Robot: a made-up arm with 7 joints.
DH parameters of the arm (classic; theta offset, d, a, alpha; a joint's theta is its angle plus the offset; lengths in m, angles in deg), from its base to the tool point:
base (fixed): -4.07 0 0 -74.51
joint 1: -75.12 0.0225 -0.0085 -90
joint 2: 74 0.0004 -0.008 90
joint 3: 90 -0.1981 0.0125 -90
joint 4: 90 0.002 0.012 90
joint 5: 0 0.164 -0.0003 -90
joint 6: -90 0 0.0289 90
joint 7: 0 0.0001 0 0
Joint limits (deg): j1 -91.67..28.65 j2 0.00..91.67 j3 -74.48..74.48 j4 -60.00..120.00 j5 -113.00..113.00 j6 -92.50..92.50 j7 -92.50..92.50
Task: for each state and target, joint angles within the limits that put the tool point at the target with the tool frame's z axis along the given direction. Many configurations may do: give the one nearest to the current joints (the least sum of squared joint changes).
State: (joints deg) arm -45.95 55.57 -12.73 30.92 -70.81 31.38 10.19
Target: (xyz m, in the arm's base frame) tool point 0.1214 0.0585 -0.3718 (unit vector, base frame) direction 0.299 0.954 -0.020
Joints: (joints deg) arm -23.60 6.98 -1.34 72.52 -83.73 11.67 10.19
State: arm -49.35 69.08 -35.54 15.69 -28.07 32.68 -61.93
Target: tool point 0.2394 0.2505 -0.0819 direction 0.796 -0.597 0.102
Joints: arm -42.00 80.69 -41.45 19.80 -24.49 44.45 -61.93
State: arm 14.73 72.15 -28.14 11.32 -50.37 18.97 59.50
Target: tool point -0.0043 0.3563 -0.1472 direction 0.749 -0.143 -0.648
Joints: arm 19.00 84.67 -39.50 38.98 -34.72 31.66 59.50
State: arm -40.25 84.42 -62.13 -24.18 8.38 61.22 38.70
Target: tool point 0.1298 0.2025 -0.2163 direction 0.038 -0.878 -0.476
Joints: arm -26.83 76.99 -74.48 4.22 9.69 37.92 38.70
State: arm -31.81 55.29 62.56 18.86 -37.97 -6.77 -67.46
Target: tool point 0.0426 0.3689 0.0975 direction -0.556 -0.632 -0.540
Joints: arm -48.84 82.14 74.48 46.86 -73.39 -58.12 -67.46
